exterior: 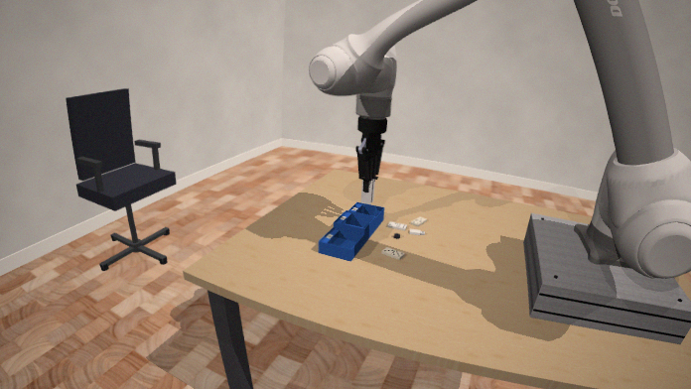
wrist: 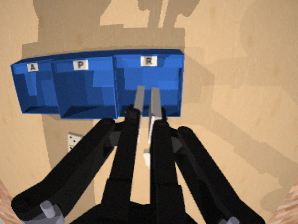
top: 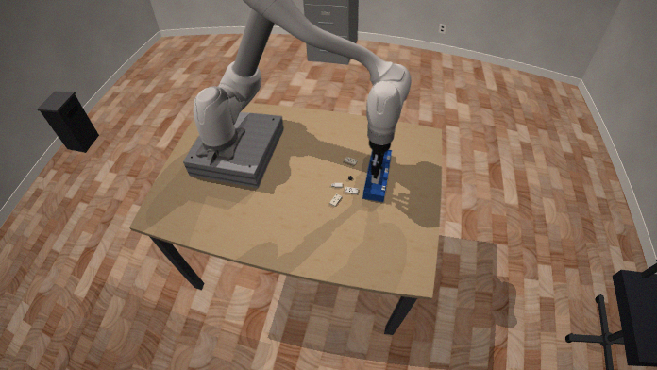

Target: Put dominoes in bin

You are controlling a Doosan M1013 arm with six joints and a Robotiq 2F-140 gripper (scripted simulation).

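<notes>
Now: hand 10 mm short of the blue bin block, 80 mm to the right of it and 70 mm above it. From my hand the other things lie so: white usb stick: 150 mm behind, 10 mm to the left, 90 mm below; then small black nut: 100 mm behind, 50 mm to the left, 90 mm below; then domino: 110 mm behind, 140 mm to the left, 90 mm below.
</notes>
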